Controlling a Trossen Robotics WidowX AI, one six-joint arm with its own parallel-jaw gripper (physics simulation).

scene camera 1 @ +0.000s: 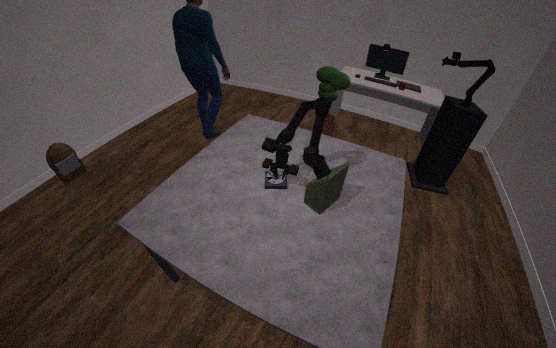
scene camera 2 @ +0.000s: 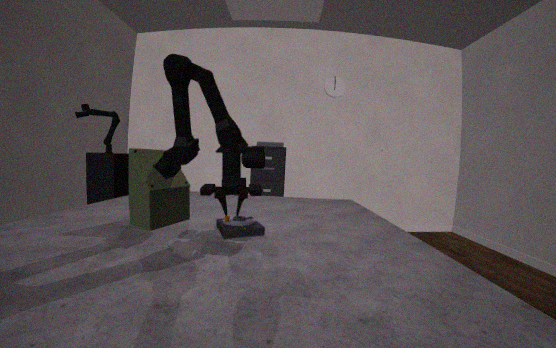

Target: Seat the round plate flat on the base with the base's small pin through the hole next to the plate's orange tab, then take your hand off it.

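Places are measured from the arm's base along level axes (x ahead, y down, z left), in millimetres.
Pixels of known places: gripper, between the fingertips: (scene camera 1: 279, 178) (scene camera 2: 231, 216); arm's base, origin of its link: (scene camera 1: 324, 175) (scene camera 2: 165, 169).
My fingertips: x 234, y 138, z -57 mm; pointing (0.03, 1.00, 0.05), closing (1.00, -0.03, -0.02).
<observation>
Ahead of a thing's pixels: the offset from my fingertips to its middle. Level surfaces: height alone.
The dark square base {dx +25, dy +21, dz -17 mm} (scene camera 1: 276, 187) (scene camera 2: 243, 231) lies flat on the table. The pale round plate {dx +25, dy +2, dz -17 mm} (scene camera 1: 270, 181) (scene camera 2: 244, 223) lies on the base and looks level. Its orange tab {dx -12, dy -2, dz -43 mm} (scene camera 2: 227, 218) stands up at the left side in scene camera 2. The small pin and the hole are too small to tell, so how they line up does not show. My gripper (scene camera 1: 278, 176) (scene camera 2: 231, 215) points straight down over the plate. Its fingers are part-way open, with nothing held between them. The fingertips are low, close to the plate's top near the orange tab; contact cannot be told.
The arm's green angular mount (scene camera 1: 325, 191) (scene camera 2: 170, 207) stands on the grey table {dy +42 mm} (scene camera 1: 225, 250) (scene camera 2: 325, 280) beside the base. Beyond the table are a standing person (scene camera 1: 196, 50), a desk with a monitor (scene camera 1: 387, 59), and a dark pedestal (scene camera 1: 447, 145) (scene camera 2: 106, 177) carrying another arm.
</observation>
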